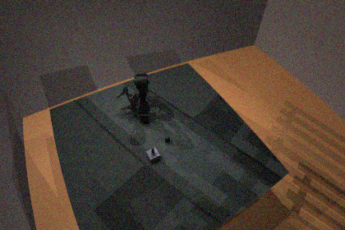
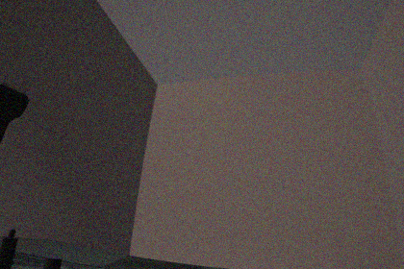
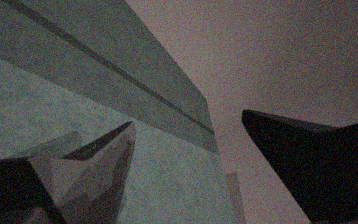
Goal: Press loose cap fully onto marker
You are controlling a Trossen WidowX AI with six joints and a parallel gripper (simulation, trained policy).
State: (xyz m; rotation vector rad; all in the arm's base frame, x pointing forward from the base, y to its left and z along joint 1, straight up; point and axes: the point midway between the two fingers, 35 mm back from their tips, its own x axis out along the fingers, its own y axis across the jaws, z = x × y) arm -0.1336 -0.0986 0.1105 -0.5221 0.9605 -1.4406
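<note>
The dark marker cap lies 360 mm ahead of my gripper tip, 190 mm to the left of it and 80 mm below it.
</note>
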